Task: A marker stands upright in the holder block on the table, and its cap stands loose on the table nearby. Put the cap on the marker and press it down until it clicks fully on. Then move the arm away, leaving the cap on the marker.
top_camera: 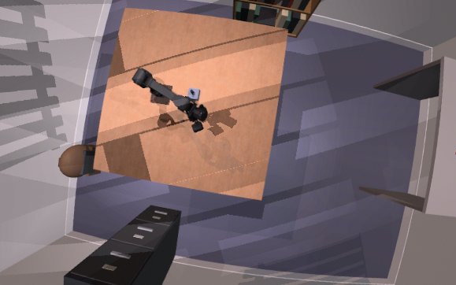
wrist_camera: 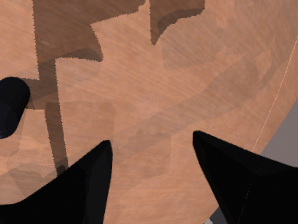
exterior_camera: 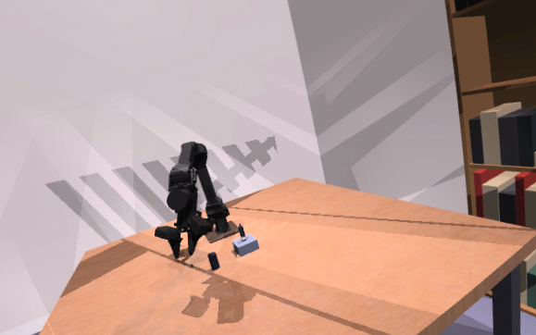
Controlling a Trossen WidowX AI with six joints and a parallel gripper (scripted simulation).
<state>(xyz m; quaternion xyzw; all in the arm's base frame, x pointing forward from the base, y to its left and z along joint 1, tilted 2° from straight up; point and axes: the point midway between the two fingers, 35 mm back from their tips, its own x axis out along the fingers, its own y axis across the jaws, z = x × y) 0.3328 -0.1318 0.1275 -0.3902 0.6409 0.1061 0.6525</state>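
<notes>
My gripper tip is 50 mm past the dark marker cap, 80 mm to the right of it and 70 mm above it. Also, from my gripper tip: blue-grey holder block 100 mm behind, 200 mm to the left, 80 mm below.
</notes>
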